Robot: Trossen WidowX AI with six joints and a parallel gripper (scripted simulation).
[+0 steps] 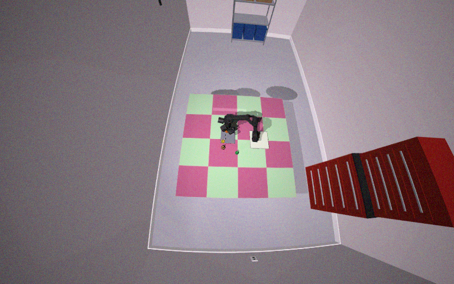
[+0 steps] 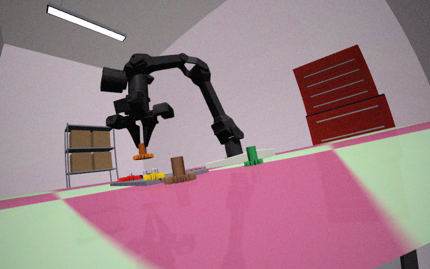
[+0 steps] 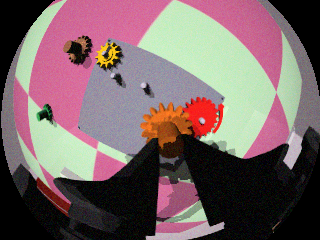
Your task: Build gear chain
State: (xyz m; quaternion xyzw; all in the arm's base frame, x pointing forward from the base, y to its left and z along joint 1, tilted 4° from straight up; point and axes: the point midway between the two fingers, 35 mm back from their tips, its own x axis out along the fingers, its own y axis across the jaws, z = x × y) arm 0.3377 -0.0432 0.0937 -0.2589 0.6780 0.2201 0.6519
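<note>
Now: the orange gear 10 mm below my gripper tip. From my gripper tip the other things lie so: grey board: 80 mm below, 20 mm to the left, 20 mm behind; red gear: 70 mm below, 50 mm to the right, 20 mm ahead; yellow gear: 120 mm to the left, 70 mm below, 30 mm ahead.
</note>
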